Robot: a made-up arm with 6 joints.
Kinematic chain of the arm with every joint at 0, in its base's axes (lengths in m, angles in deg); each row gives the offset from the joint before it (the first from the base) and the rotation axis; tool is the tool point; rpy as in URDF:
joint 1: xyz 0 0 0.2 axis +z
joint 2: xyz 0 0 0 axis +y
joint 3: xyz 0.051 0 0.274 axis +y
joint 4: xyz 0.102 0 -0.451 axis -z
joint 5: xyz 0 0 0 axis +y
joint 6: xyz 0.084 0 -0.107 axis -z
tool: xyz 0 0 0 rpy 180 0 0
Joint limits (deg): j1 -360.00..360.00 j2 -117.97..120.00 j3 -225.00..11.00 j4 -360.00..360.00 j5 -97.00..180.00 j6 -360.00..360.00
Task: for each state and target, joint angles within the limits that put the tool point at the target. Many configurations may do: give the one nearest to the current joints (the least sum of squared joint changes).
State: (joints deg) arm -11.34 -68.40 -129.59 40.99 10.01 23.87
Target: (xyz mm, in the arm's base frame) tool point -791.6 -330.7 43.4
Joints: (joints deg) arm 20.26 -110.02 -156.35 38.49 12.90 23.87
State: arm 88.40 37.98 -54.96 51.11 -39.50 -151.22
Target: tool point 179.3 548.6 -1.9
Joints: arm 82.00 39.63 -61.59 50.20 -37.30 -151.22
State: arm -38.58 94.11 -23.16 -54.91 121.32 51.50
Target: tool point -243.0 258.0 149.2
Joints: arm -55.79 120.00 -9.53 -63.64 65.42 51.50
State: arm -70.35 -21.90 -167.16 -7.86 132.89 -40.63
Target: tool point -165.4 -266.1 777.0
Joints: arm -113.61 -1.85 -138.94 -20.69 148.79 -40.63
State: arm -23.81 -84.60 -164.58 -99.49 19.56 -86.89
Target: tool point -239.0 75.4 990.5
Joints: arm -8.41 -53.05 -123.70 -103.88 20.66 -86.89
